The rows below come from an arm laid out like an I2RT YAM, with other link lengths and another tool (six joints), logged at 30 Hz.
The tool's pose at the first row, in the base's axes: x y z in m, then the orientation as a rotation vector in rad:
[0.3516, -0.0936, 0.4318, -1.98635, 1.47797, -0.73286]
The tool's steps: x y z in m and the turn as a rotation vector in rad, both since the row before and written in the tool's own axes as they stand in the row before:
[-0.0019, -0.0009, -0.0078, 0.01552, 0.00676, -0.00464]
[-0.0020, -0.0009, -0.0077, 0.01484, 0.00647, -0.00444]
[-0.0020, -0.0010, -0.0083, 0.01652, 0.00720, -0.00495]
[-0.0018, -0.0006, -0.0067, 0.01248, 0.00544, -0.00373]
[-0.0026, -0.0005, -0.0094, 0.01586, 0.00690, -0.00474]
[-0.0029, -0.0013, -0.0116, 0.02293, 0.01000, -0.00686]
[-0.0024, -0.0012, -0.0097, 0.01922, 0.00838, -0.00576]
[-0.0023, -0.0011, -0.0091, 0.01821, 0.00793, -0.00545]
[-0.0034, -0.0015, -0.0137, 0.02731, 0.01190, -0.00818]
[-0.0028, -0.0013, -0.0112, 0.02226, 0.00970, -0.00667]
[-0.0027, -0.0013, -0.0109, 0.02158, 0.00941, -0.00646]
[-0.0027, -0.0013, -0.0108, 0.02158, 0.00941, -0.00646]
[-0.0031, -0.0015, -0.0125, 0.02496, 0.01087, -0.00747]
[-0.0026, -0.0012, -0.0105, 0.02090, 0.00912, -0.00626]
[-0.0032, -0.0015, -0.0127, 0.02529, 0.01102, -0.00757]
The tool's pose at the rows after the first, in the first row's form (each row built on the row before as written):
[0.3462, -0.0924, 0.4377, -1.97823, 1.46772, -0.75150]
[0.3408, -0.0911, 0.4434, -1.97037, 1.45786, -0.76923]
[0.3349, -0.0898, 0.4495, -1.96152, 1.44681, -0.78885]
[0.3299, -0.0886, 0.4542, -1.95475, 1.43843, -0.80359]
[0.3225, -0.0869, 0.4604, -1.94605, 1.42771, -0.82220]
[0.3138, -0.0849, 0.4684, -1.93330, 1.41211, -0.84893]
[0.3064, -0.0832, 0.4750, -1.92245, 1.39893, -0.87116]
[0.2993, -0.0815, 0.4810, -1.91203, 1.38636, -0.89205]
[0.2883, -0.0790, 0.4897, -1.89616, 1.36736, -0.92310]
[0.2792, -0.0769, 0.4966, -1.88301, 1.35175, -0.94815]
[0.2702, -0.0748, 0.5031, -1.87007, 1.33651, -0.97222]
[0.2611, -0.0727, 0.5093, -1.85695, 1.32117, -0.99607]
[0.2504, -0.0702, 0.5162, -1.84156, 1.30329, -1.02337]
[0.2412, -0.0681, 0.5217, -1.82849, 1.28822, -1.04603]
[0.2300, -0.0655, 0.5281, -1.81246, 1.26986, -1.07316]

